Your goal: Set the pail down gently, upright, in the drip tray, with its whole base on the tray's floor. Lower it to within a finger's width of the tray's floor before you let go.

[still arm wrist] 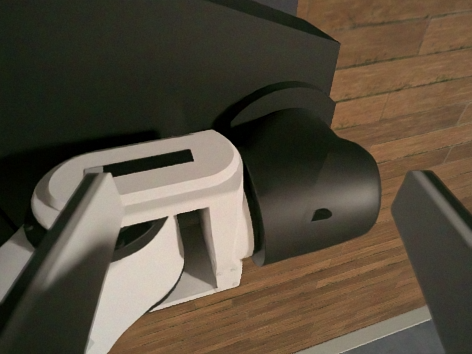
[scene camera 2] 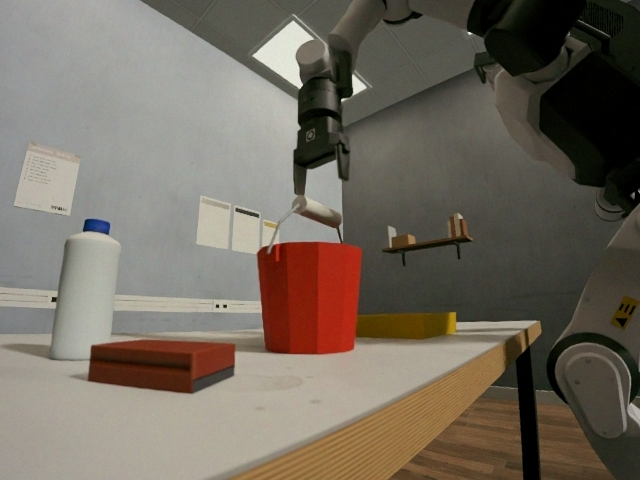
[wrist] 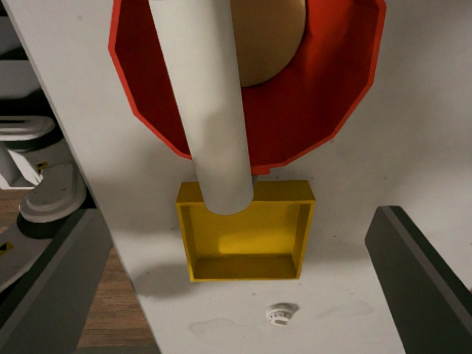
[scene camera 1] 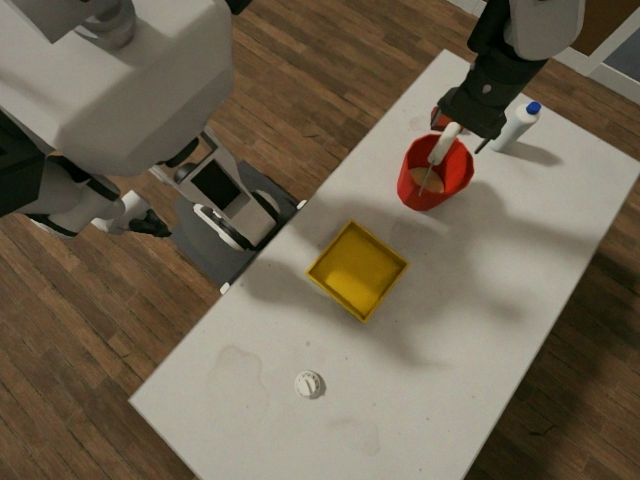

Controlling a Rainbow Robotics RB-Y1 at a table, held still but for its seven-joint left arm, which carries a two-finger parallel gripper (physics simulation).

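Observation:
The red pail (scene camera 1: 413,192) (scene camera 2: 310,299) (wrist: 320,107) stands upright on the table, beside the drip tray, with something tan inside. Its bail is raised, and the pale grip (scene camera 1: 445,143) (scene camera 2: 321,212) (wrist: 210,110) lies across above the pail's mouth. The yellow, square drip tray (scene camera 1: 335,297) (scene camera 2: 439,325) (wrist: 245,270) is empty. My gripper (scene camera 1: 455,138) (scene camera 2: 322,186) (wrist: 242,208) is open, pointing down over the grip, with a finger to either side in the wrist view. In scene camera 2 the fingertips are a little above the grip, with nothing between them.
A white bottle with a blue cap (scene camera 1: 512,129) (scene camera 2: 87,294) and a dark red block (scene camera 2: 160,361) stand near the pail. A white dial (scene camera 1: 308,384) (wrist: 280,315) lies beyond the tray. The still arm's open fingers show in its wrist view.

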